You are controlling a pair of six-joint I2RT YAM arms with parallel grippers.
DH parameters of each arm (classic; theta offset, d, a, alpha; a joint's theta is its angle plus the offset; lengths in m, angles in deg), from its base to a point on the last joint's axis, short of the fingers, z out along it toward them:
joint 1: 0 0.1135 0.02 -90
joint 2: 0 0 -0.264 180
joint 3: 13.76 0 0.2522 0
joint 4: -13.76 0 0.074 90
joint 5: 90 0 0 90
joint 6: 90 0.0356 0 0
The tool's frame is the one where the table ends.
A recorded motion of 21 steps. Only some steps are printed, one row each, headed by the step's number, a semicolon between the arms.
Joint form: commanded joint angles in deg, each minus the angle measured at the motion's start. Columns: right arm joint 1, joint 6, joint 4, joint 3, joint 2, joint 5; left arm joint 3, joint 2, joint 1, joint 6, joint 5, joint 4.
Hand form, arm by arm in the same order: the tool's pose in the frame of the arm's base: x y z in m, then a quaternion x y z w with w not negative. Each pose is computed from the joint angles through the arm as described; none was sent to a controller.
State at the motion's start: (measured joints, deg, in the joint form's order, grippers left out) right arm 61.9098 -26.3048 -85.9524 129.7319 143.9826 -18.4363; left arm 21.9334 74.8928 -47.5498 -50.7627 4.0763 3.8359
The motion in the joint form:
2: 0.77 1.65 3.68 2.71 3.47 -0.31; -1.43 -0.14 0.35 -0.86 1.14 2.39
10: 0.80 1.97 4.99 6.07 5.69 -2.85; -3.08 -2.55 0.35 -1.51 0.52 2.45
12: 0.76 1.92 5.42 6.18 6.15 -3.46; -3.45 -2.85 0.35 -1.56 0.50 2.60
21: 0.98 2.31 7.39 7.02 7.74 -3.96; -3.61 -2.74 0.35 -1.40 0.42 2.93
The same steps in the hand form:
2: 0.2106 0.4326 0.1432 0.67239 -0.71940 -0.13325 0.11220; 0.1441 -0.1604 0.1231 -0.01970 0.93262 -0.29936 0.20053
10: 0.2137 0.4423 0.1395 0.67054 -0.71736 -0.16066 0.09978; 0.1394 -0.1547 0.1235 -0.02656 0.93005 -0.30231 0.20712
12: 0.2142 0.4434 0.1363 0.66987 -0.71666 -0.16591 0.10069; 0.1385 -0.1537 0.1230 -0.02699 0.92979 -0.30279 0.20755
21: 0.2149 0.4495 0.1265 0.66987 -0.71602 -0.17297 0.09314; 0.1384 -0.1535 0.1223 -0.02592 0.92965 -0.30245 0.20879

